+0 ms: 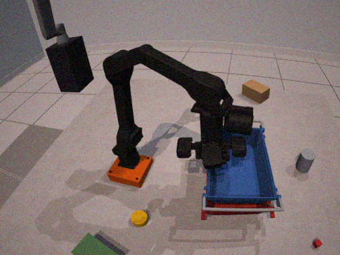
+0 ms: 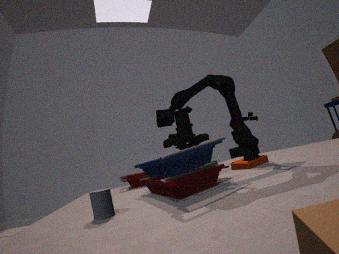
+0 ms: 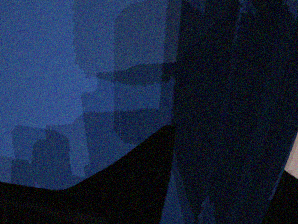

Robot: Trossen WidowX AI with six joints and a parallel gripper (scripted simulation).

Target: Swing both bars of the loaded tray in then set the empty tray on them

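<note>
My gripper tip is now 8 cm short of the blue tray, 1 cm to the right of it and 3 cm below it. Round my gripper tip: tan box (14 cm ahead, 57 cm to the left, 6 cm below); then yellow disc (18 cm behind, 18 cm to the right, 8 cm below); then grey cylinder (33 cm ahead, 12 cm to the left, 5 cm below).
</note>
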